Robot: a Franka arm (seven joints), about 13 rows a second.
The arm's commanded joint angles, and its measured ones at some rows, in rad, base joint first. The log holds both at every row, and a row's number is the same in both.
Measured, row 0:
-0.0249, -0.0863, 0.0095, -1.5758, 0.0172, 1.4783, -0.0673
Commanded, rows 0 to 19:
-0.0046, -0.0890, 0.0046, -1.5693, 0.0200, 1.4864, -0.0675
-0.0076, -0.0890, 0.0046, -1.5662, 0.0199, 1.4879, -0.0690
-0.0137, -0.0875, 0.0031, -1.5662, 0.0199, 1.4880, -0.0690
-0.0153, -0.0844, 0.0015, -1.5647, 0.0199, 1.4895, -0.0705
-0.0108, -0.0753, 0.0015, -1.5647, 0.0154, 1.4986, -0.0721
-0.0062, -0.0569, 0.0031, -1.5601, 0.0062, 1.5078, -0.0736
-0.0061, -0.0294, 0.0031, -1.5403, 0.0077, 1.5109, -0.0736
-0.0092, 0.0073, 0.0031, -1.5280, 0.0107, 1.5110, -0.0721
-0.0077, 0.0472, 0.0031, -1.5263, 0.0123, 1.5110, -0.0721
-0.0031, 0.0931, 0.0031, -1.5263, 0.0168, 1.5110, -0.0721
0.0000, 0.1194, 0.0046, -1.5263, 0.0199, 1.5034, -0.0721
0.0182, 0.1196, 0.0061, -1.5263, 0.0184, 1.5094, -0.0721
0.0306, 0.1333, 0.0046, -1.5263, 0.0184, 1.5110, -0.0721
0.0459, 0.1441, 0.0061, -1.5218, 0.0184, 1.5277, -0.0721
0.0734, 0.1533, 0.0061, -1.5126, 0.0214, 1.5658, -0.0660
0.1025, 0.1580, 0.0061, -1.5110, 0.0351, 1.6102, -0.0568
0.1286, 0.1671, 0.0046, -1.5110, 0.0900, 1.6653, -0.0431
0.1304, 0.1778, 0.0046, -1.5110, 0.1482, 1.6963, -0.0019
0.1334, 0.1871, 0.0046, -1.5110, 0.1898, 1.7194, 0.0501
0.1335, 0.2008, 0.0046, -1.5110, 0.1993, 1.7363, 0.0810
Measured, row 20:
0.1360, 0.1630, 0.0110, -1.5391, 0.1525, 1.7146, 0.0236
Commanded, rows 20 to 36:
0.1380, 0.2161, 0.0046, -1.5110, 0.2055, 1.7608, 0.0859
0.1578, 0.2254, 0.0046, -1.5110, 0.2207, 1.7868, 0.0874
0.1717, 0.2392, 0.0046, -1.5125, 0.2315, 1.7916, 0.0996
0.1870, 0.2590, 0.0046, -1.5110, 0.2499, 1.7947, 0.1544
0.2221, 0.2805, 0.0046, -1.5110, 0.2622, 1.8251, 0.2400
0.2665, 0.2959, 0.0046, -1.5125, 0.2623, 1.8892, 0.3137
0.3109, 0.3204, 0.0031, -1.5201, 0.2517, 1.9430, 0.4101
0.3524, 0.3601, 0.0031, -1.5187, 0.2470, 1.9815, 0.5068
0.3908, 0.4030, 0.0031, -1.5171, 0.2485, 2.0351, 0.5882
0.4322, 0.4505, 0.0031, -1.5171, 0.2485, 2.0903, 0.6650
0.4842, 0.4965, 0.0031, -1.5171, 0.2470, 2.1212, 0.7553
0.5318, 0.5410, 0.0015, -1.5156, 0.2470, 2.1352, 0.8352
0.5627, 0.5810, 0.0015, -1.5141, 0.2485, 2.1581, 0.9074
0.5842, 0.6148, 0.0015, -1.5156, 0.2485, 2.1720, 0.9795
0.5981, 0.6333, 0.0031, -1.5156, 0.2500, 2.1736, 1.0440
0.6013, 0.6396, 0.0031, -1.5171, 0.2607, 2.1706, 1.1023
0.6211, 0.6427, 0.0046, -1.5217, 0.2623, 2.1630, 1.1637
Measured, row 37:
0.6070, 0.6429, 0.0144, -1.5398, 0.2451, 2.1906, 1.0685
